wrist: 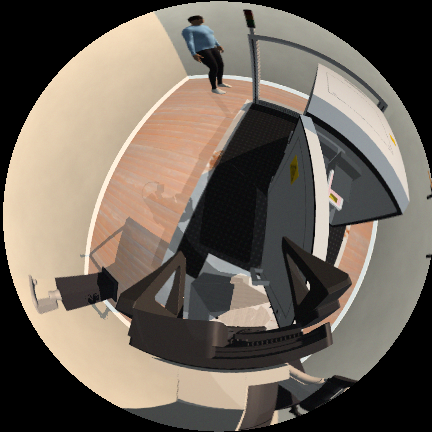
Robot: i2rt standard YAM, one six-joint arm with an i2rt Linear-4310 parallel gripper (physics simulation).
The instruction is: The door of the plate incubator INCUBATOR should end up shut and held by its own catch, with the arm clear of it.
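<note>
The incubator (pixel 357 115) stands at the upper right in the wrist view, with a pale top and a dark interior. Its door (pixel 285 205) is open, standing out from the front toward the camera. The door's dark outer face with a yellow label faces left, and its pale edge runs along the right. A small grey fitting (pixel 257 276) shows low by the door face. My gripper (pixel 230 249) is open, with its fingers wide apart and nothing held. Its right finger overlaps the lower door in view; whether they touch is unclear. The catch cannot be made out.
A pink-and-white plate (pixel 335 198) shows inside the incubator, partly hidden by the door. A dark dotted mat (pixel 232 200) lies left of the door. A grey frame (pixel 256 70) with a signal light (pixel 249 19) stands behind. A person (pixel 202 42) stands at the back.
</note>
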